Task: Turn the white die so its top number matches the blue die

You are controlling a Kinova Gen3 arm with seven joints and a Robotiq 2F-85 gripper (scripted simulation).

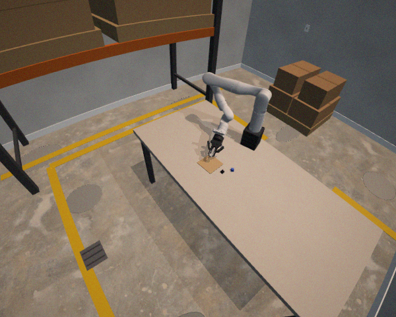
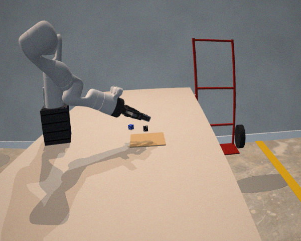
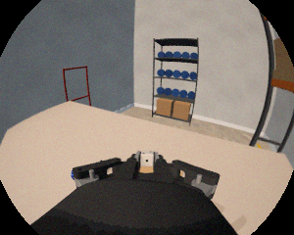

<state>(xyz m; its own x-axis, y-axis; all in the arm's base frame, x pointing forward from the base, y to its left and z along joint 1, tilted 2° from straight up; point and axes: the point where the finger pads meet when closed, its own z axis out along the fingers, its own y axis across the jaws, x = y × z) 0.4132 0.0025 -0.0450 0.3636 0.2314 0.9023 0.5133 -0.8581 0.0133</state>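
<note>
The tan mat is 10 cm below my hand. From my hand the other things lie so: blue die 14 cm to the left, 9 cm below, 9 cm behind; white die 1 cm to the left, 1 cm below, 1 cm ahead; black die 12 cm to the left, 9 cm below, 2 cm behind.
</note>
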